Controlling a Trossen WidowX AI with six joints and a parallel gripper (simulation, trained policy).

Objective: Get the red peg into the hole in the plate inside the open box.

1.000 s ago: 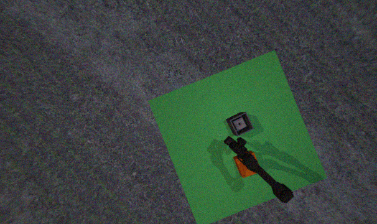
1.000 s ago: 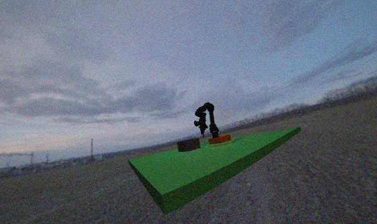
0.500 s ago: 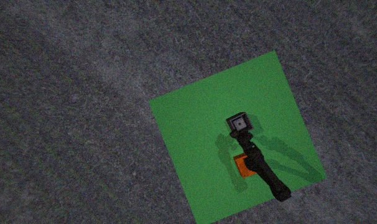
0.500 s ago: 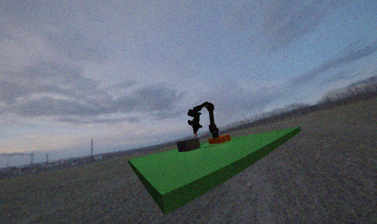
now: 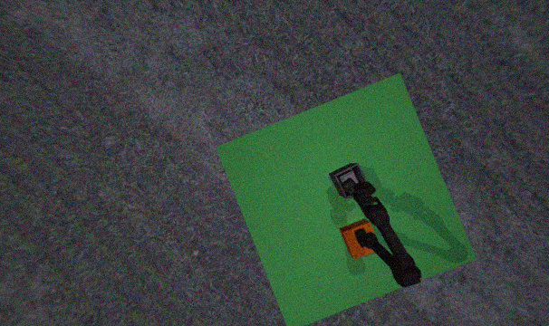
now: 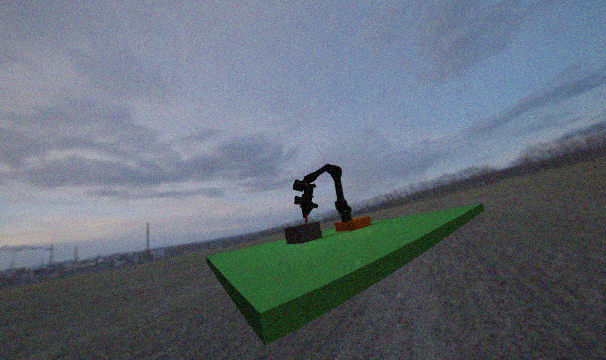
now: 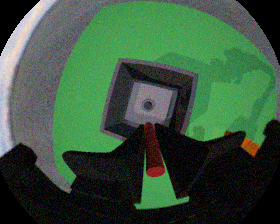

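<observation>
My gripper tip is 1 cm to the right of the red peg, 1 cm below it and 1 cm past it. Also, from my gripper tip: grey box 11 cm below, 3 cm to the right, 2 cm ahead.
</observation>
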